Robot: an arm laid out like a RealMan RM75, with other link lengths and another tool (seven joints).
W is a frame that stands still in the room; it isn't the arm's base.
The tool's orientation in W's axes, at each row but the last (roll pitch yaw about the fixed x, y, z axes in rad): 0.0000, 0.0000, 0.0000; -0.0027, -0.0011, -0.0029; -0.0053, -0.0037, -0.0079; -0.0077, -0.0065, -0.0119; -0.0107, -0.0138, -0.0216; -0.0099, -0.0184, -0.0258; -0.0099, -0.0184, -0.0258; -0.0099, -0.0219, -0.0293; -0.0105, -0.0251, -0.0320; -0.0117, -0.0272, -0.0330
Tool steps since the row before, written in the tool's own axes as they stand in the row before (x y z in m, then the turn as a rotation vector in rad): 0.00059, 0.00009, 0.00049, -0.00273, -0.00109, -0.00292; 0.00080, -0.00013, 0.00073, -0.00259, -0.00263, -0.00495; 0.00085, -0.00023, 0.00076, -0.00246, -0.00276, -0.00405; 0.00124, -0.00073, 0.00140, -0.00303, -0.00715, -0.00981; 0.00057, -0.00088, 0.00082, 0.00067, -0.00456, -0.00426; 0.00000, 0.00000, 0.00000, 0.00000, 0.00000, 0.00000; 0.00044, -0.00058, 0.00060, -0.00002, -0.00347, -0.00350; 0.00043, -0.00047, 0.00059, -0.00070, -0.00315, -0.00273; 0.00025, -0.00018, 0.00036, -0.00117, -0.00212, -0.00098; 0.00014, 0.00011, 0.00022, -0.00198, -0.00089, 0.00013
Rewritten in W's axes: 0.00059, 0.00009, 0.00049, -0.00273, -0.00109, -0.00292; 0.00080, -0.00013, 0.00073, -0.00259, -0.00264, -0.00495; 0.00085, -0.00023, 0.00076, -0.00247, -0.00276, -0.00404; 0.00122, -0.00073, 0.00141, -0.00305, -0.00719, -0.00977; 0.00054, -0.00088, 0.00084, 0.00063, -0.00462, -0.00420; 0.00000, 0.00000, 0.00000, 0.00000, 0.00000, 0.00000; 0.00041, -0.00058, 0.00061, -0.00005, -0.00350, -0.00347; 0.00040, -0.00048, 0.00060, -0.00073, -0.00316, -0.00271; 0.00024, -0.00018, 0.00037, -0.00121, -0.00209, -0.00099; 0.00014, 0.00011, 0.00022, -0.00201, -0.00082, 0.00009
